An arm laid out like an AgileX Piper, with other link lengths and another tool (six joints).
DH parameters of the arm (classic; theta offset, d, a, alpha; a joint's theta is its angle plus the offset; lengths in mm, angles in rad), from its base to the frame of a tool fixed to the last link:
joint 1: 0 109.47 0 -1.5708
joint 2: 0.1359 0 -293.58 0
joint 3: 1.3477 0 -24.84 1.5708
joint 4: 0 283.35 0 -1.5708
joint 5: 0 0 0 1.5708
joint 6: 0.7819 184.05 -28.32 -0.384
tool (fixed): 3.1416 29.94 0 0
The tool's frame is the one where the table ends.
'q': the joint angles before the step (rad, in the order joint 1, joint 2, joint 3, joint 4, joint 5, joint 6). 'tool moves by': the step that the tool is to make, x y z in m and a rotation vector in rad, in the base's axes. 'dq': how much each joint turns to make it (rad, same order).
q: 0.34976, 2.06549, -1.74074, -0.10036, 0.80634, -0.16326
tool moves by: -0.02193, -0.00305, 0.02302, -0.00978, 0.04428, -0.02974
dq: 0.01689, -0.06379, -0.00124, -0.01203, 0.11403, 0.04267
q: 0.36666, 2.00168, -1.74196, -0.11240, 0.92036, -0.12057
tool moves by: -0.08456, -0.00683, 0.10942, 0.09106, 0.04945, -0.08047
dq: 0.04334, -0.27246, -0.01011, 0.05555, 0.30261, 0.10855
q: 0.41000, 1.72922, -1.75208, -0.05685, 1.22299, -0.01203
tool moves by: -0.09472, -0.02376, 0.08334, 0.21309, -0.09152, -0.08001
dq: 0.00002, -0.37209, 0.18292, 0.10059, 0.02053, 0.11691
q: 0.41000, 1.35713, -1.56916, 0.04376, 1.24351, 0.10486
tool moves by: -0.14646, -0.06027, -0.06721, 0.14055, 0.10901, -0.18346
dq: 0.01688, -0.55830, 0.57131, 0.02742, 0.01573, 0.25580
